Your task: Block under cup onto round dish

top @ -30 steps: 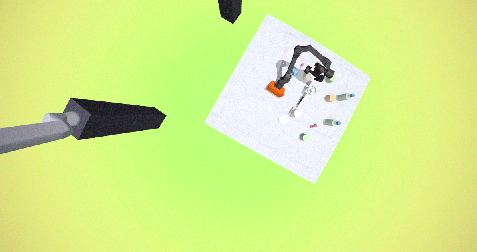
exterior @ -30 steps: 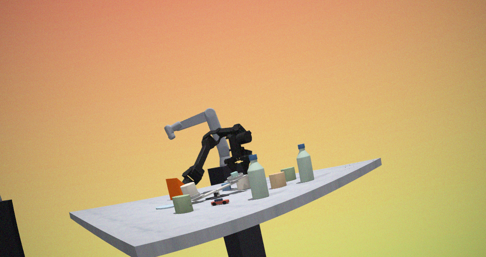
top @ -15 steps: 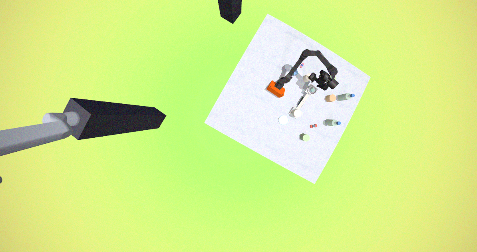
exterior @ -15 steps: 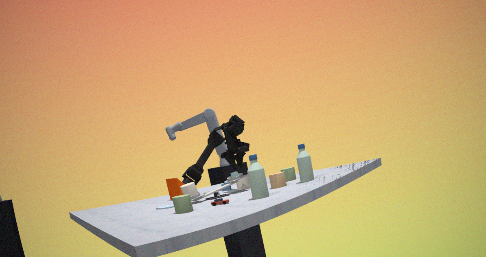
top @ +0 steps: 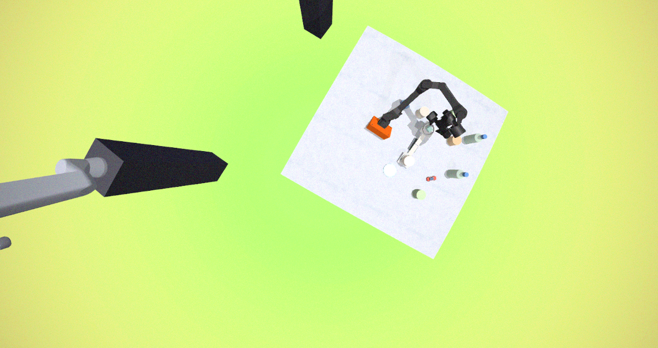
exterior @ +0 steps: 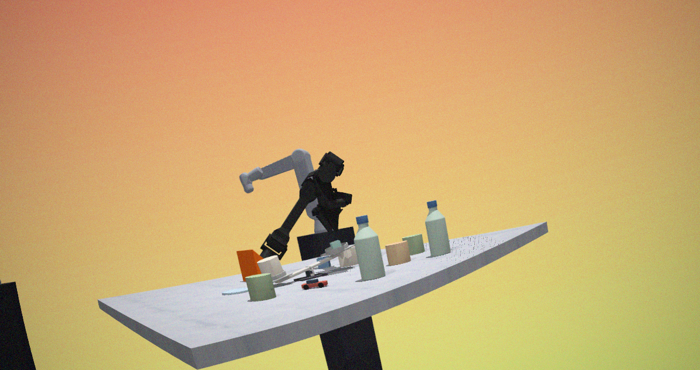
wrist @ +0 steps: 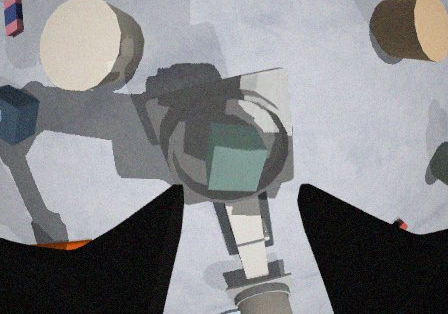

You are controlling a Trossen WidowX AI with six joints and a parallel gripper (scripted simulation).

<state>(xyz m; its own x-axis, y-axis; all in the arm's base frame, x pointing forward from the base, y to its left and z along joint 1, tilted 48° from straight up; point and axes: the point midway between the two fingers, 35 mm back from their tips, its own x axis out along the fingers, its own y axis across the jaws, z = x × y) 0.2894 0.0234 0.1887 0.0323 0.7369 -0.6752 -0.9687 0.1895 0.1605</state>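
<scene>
My gripper tip is 50 mm past the pale blue round dish, 380 mm to the left of it and 130 mm above it. Round my gripper tip: tan cylinder: 210 mm ahead, 60 mm to the left, 100 mm below; then red toy car: 240 mm ahead, 260 mm to the right, 120 mm below.
</scene>
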